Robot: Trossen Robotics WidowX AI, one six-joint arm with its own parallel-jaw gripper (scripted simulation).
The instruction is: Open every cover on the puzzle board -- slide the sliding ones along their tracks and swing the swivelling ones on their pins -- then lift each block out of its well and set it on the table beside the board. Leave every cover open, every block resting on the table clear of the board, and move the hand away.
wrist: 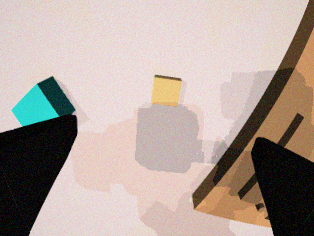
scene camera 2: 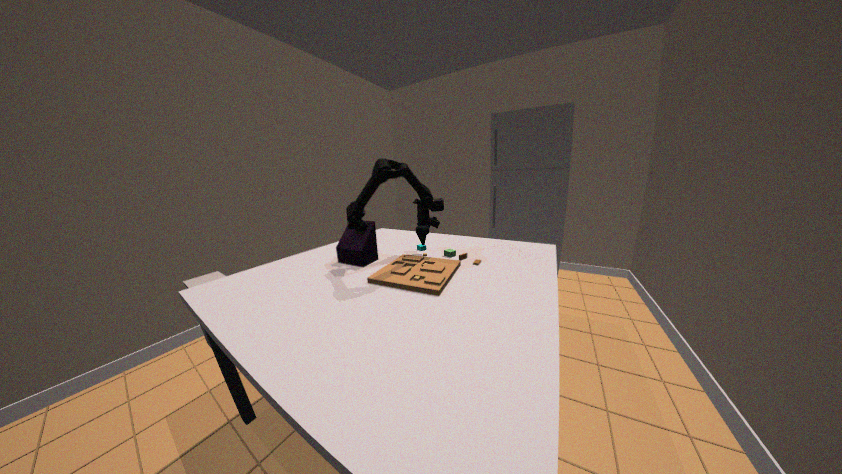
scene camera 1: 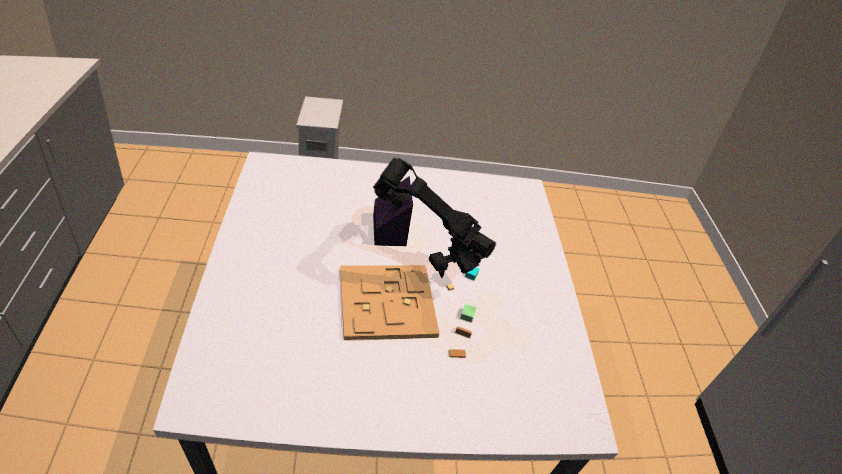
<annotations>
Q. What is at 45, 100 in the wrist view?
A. A cyan block.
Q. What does my gripper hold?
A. Nothing.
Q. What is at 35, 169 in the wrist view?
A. My gripper.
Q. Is my gripper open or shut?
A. Open.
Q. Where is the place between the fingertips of my gripper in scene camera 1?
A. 453, 273
</annotations>
